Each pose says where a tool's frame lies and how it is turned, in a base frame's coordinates. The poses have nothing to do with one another.
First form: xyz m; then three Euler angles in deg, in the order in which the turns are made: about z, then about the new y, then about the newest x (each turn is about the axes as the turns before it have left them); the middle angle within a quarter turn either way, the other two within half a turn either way.
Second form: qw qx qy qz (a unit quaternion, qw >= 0); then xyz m. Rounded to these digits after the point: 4 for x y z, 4 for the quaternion.
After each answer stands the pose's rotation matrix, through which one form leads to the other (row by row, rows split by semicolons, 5 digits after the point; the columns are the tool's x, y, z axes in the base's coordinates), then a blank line. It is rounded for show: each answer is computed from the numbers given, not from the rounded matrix.
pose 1, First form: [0.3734, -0.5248, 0.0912, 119.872, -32.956, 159.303]
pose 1, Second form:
[0.1552, -0.5167, -0.7909, -0.2889, 0.3734, -0.5248, 0.0912]
-0.41792 0.90694 0.05301; 0.72761 0.29920 0.61730; 0.54399 0.29656 -0.78494

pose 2, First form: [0.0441, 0.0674, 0.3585, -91.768, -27.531, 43.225]
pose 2, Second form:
[0.6915, 0.0902, -0.4108, -0.5873, 0.0441, 0.0674, 0.3585]
-0.02736 0.73809 -0.67415; -0.88634 0.29393 0.35778; 0.46223 0.60731 0.64616

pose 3, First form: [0.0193, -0.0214, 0.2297, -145.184, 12.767, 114.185]
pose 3, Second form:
[0.0725, 0.3073, -0.7781, -0.5431, 0.0193, -0.0214, 0.2297]
-0.80069 -0.39941 -0.44650; -0.55683 0.22125 0.80062; -0.22099 0.88967 -0.39956

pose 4, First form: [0.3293, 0.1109, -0.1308, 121.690, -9.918, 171.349]
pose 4, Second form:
[0.0387, -0.4897, -0.8644, -0.1076, 0.3293, 0.1109, -0.1308]
-0.51747 0.85483 0.03854; 0.83819 0.49730 0.22391; 0.17224 0.14817 -0.97385

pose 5, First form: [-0.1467, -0.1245, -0.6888, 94.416, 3.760, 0.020]
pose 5, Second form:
[0.6790, -0.0240, 0.0224, 0.7334, -0.1467, -0.1245, -0.6888]
-0.07683 -0.99703 -0.00470; 0.99489 -0.07697 0.06541; -0.06558 0.00035 0.99785

